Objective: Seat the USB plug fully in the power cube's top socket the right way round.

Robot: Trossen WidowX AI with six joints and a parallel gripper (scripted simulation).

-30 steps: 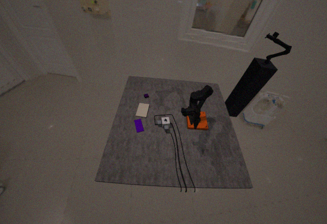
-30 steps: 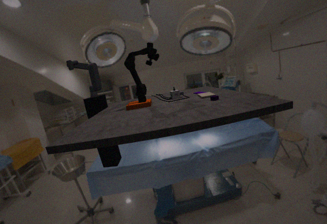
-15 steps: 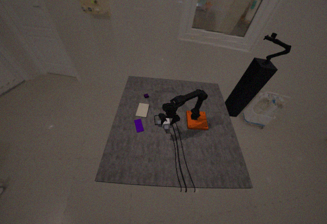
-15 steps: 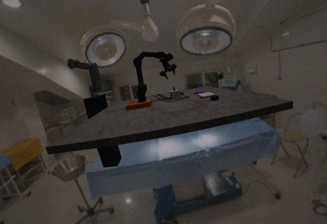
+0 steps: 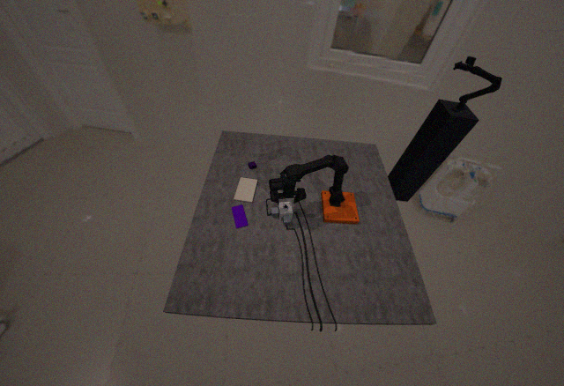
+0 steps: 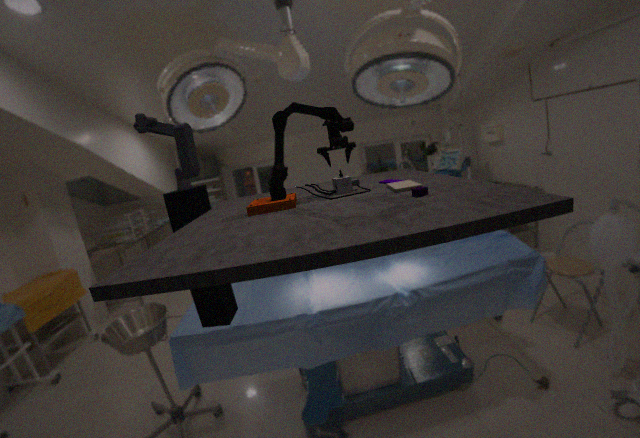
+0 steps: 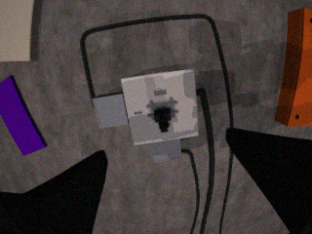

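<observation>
Right now the black USB plug is 10 mm to the right of my gripper tip and 40 mm below it. The rest, counted from my gripper tip: cream card (260 mm ahead, 150 mm to the right, 130 mm below); small purple cube (260 mm ahead, 360 mm to the right, 120 mm below); purple flat card (260 mm ahead, 40 mm to the left, 130 mm below).
</observation>
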